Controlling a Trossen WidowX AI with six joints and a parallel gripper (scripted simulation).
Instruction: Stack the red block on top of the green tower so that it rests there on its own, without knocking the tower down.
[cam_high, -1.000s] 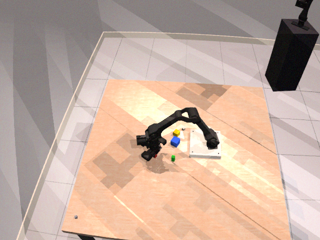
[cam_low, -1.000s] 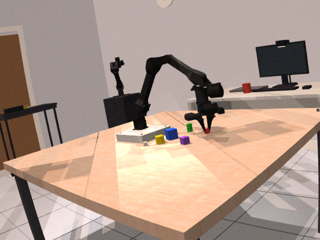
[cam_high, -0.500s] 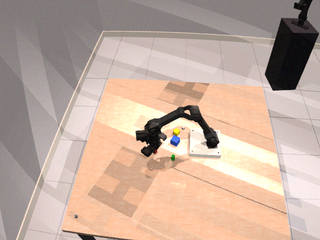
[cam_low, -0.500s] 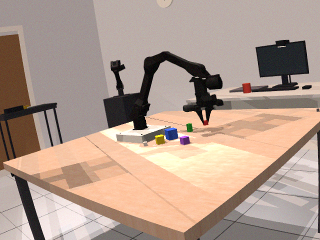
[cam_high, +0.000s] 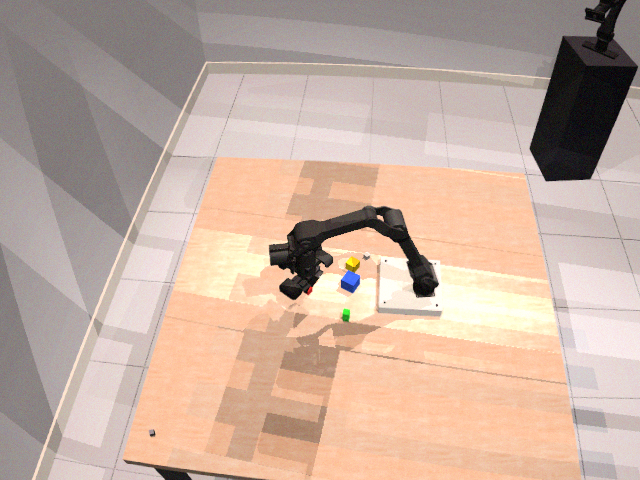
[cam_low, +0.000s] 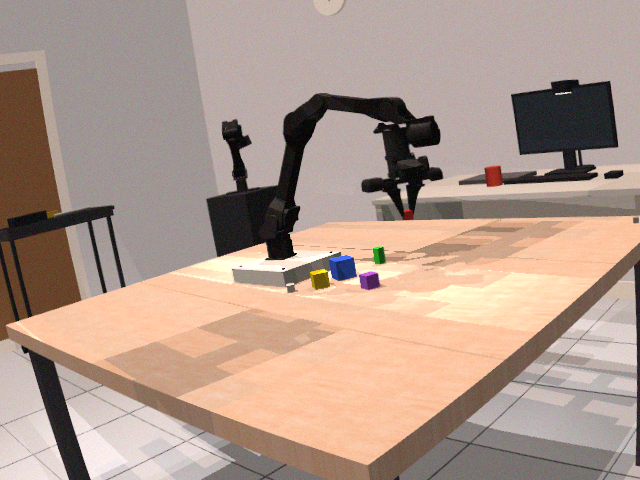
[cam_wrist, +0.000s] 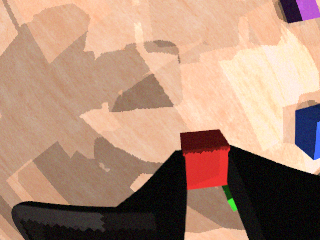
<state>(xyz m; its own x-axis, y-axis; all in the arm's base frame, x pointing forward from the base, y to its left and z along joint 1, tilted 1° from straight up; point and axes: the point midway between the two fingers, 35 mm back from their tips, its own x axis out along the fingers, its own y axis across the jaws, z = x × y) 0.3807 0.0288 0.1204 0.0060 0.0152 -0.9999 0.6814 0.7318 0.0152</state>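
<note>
Now: gripper tip 140 mm past the blue cube, 100 mm above it and 90 mm to the left of it. Round my gripper tip: purple cube (170 mm to the right, 110 mm below, 20 mm behind); yellow cube (170 mm to the right, 160 mm behind, 110 mm below); red block (right at my gripper tip).
</note>
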